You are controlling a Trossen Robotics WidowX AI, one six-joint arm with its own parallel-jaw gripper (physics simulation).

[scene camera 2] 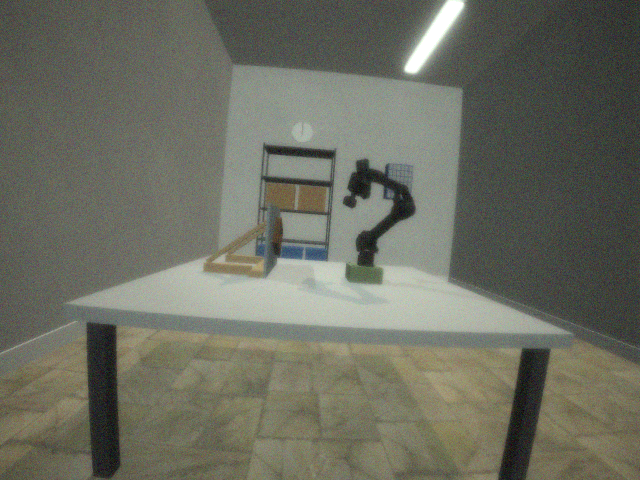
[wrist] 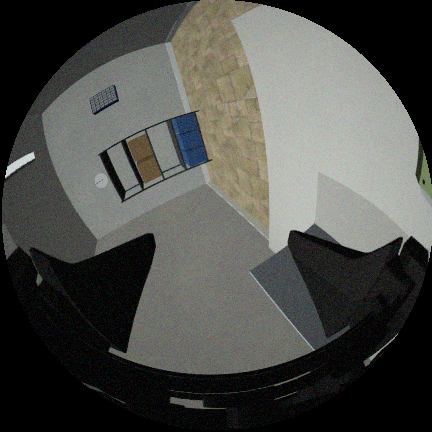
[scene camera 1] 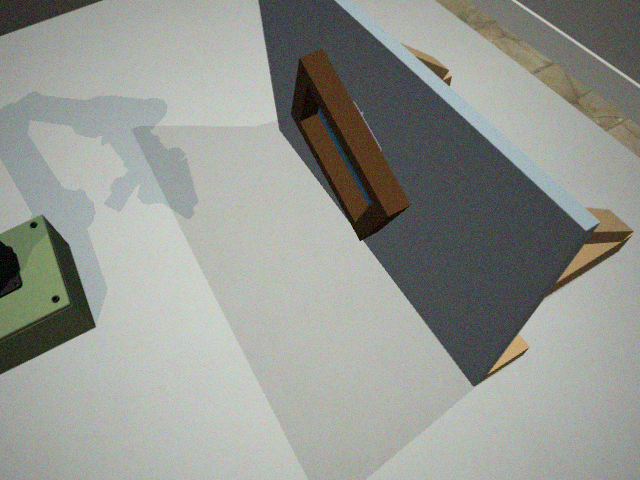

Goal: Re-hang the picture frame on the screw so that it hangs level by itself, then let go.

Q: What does the gripper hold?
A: Nothing.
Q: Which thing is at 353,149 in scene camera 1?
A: A brown picture frame.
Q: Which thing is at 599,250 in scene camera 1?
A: A wooden support.
